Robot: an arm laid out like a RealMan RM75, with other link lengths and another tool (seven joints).
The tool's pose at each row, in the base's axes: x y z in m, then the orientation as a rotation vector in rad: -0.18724 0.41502 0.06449 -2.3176 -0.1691 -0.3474; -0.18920 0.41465 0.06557 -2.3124 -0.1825 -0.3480; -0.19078 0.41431 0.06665 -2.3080 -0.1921 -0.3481; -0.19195 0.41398 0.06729 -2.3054 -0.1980 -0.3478; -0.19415 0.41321 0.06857 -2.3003 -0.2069 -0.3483; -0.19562 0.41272 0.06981 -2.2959 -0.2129 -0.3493; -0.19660 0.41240 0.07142 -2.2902 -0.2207 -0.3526; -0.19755 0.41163 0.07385 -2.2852 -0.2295 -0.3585; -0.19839 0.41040 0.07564 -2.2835 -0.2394 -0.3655; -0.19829 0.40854 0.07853 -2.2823 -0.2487 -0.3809
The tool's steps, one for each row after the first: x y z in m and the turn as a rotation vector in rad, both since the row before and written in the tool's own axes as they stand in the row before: -0.00155 -0.00093 -0.00137 0.0058 -0.0029 -0.0096; -0.00118 -0.00088 -0.00127 0.0048 -0.0022 -0.0068; -0.00093 -0.00050 -0.00088 0.0029 -0.0016 -0.0041; -0.00172 -0.00090 -0.00182 0.0053 -0.0016 -0.0064; -0.00103 -0.00090 -0.00144 0.0044 -0.0004 -0.0045; -0.00044 -0.00115 -0.00146 0.0054 0.0008 -0.0065; -0.00016 -0.00142 -0.00232 0.0043 0.0022 -0.0081; -0.00027 -0.00065 -0.00222 0.0009 0.0020 -0.0094; 0.00096 -0.00072 -0.00322 -0.0012 0.0080 -0.0118
